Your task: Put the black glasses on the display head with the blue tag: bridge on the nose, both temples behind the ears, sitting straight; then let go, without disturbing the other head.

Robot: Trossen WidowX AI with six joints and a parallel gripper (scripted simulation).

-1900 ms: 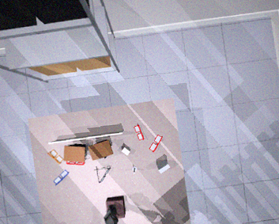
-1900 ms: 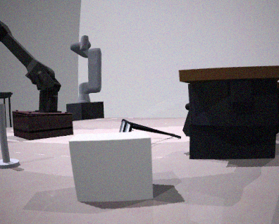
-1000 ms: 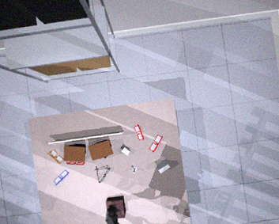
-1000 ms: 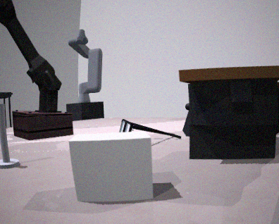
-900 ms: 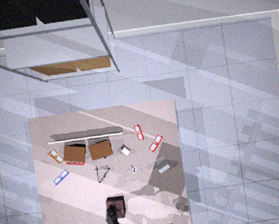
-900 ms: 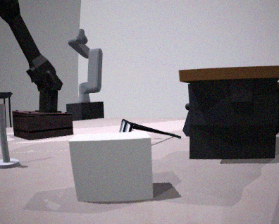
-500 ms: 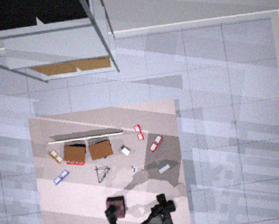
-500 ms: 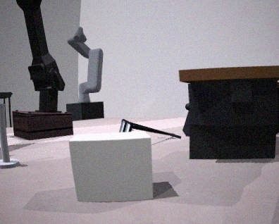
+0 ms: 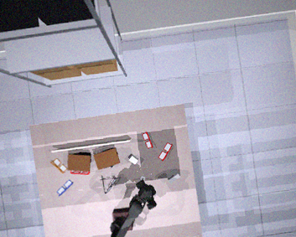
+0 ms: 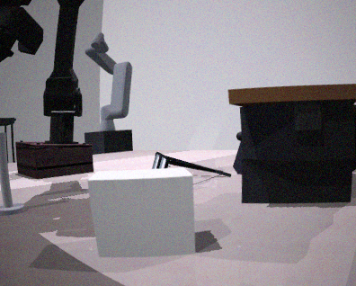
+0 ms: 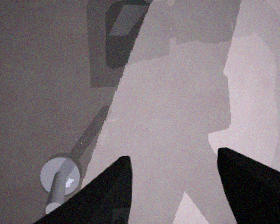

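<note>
My gripper tip is now 4 cm short of the thin post, 6 cm to the right of it and 12 cm above it. The rest, counted from my gripper tip: display head 24 cm ahead, 30 cm to the left, 8 cm below; grey box 5 cm ahead, 18 cm to the right, 8 cm below; white box 21 cm ahead, 11 cm to the left, 11 cm below.
</note>
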